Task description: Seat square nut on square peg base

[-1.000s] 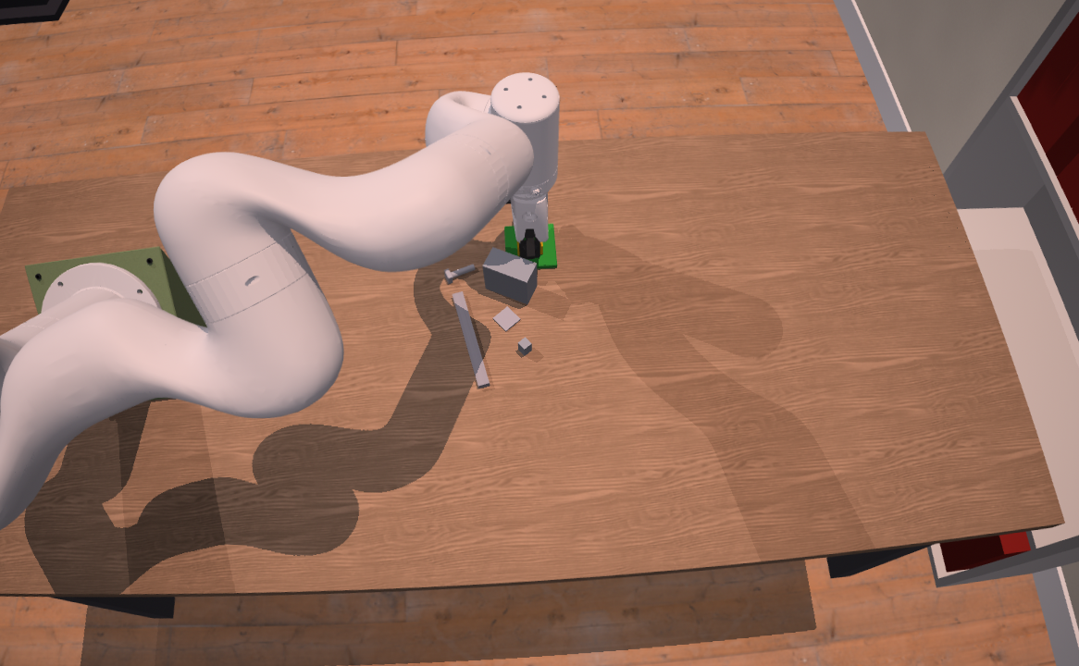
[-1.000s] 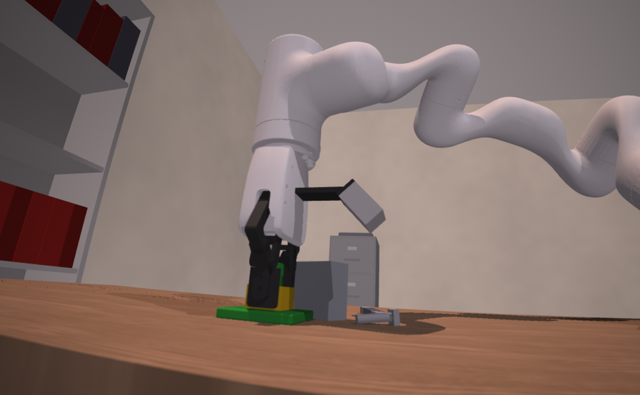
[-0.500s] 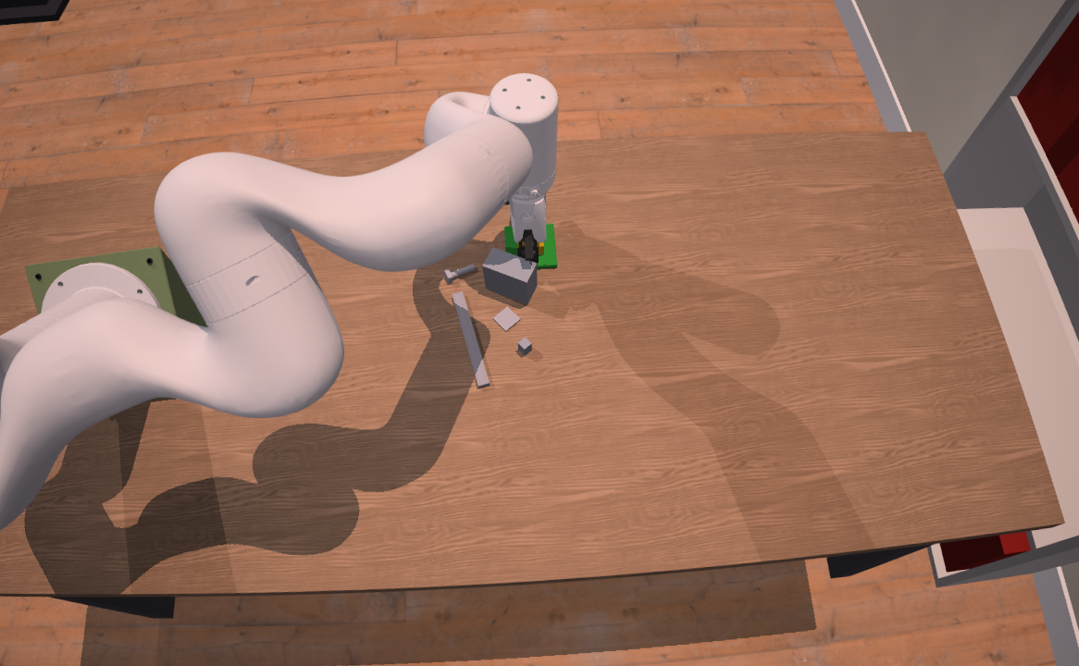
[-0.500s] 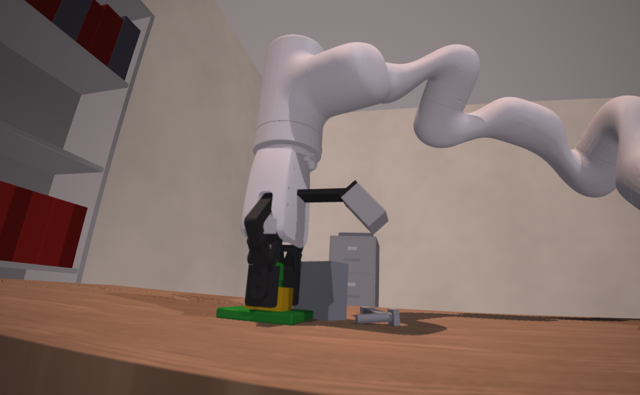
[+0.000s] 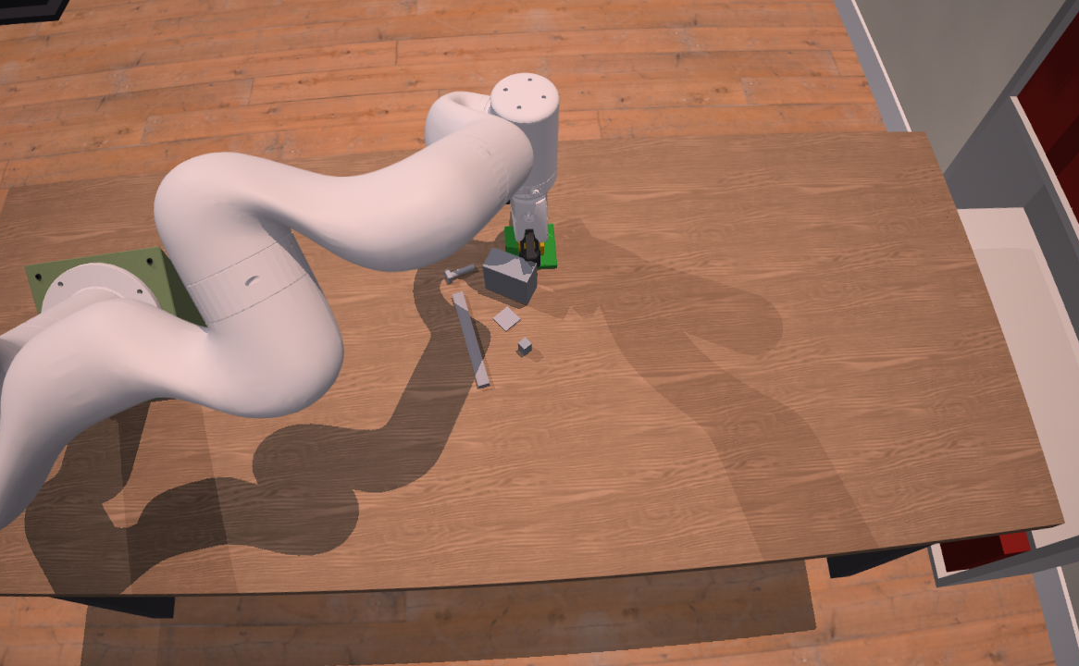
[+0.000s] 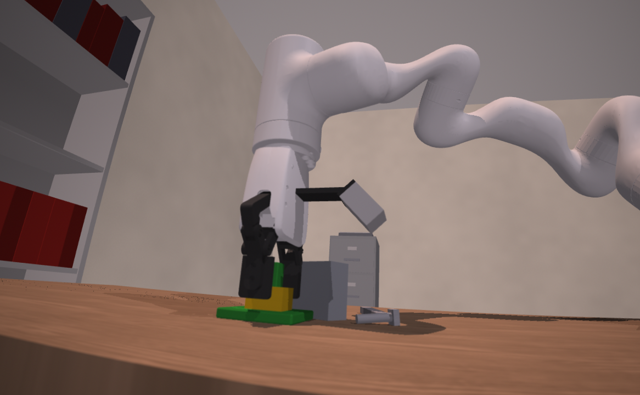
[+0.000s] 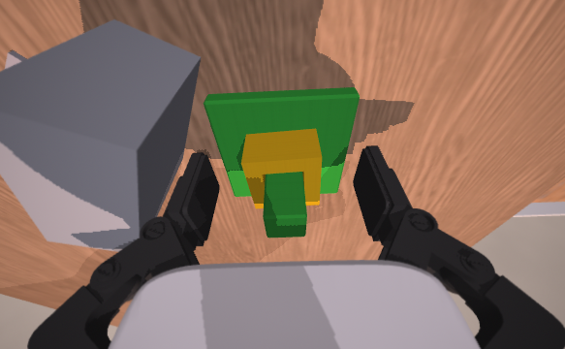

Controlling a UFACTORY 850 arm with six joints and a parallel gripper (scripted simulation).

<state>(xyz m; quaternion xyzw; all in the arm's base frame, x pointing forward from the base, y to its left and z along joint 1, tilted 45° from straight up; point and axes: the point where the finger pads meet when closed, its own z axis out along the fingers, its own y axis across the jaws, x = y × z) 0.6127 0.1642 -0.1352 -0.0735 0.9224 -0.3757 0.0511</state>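
My gripper is now 2 cm past the grey block and 7 cm to the left of it. From my hand the other things lie so: small grey cube (18 cm to the right, 2 cm below); grey bolt (11 cm behind, 6 cm to the right, 2 cm below); flat grey tile (3 cm behind, 13 cm to the right, 3 cm below).
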